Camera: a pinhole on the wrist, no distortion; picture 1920 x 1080 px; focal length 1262.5 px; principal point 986.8 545.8 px. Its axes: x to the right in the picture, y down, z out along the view. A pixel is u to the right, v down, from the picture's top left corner.
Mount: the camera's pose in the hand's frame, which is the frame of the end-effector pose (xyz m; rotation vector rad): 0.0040 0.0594 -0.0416 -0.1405 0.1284 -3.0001
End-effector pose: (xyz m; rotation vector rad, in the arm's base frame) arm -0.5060 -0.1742 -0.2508 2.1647 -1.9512 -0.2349
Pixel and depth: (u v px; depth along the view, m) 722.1 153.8 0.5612
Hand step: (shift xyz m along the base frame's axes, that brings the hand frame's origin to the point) -0.3153 -0.1994 -0.4436
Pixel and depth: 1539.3 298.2 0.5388
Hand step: -0.2423 0.1513 -0.4855
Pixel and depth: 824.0 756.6 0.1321
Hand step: -0.0470 -0.0440 -0.0740
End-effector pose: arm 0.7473 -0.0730 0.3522 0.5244 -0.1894 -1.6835
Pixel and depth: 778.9 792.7 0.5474
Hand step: -0.2977 -0.2226 0.3574
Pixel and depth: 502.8 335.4 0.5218
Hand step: -0.1116 -0.3367 0.4093
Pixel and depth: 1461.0 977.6 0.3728
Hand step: -0.2402 0.0445 0.2611
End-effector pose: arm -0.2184 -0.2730 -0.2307 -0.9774 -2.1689 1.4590
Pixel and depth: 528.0 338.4 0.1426
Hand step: -0.0797 -0.0001 -0.1170
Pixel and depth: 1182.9 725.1 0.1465
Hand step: -0.0553 -0.0646 -0.0643
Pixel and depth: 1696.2 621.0 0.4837
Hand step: -0.1522 -0.4674 -0.1285
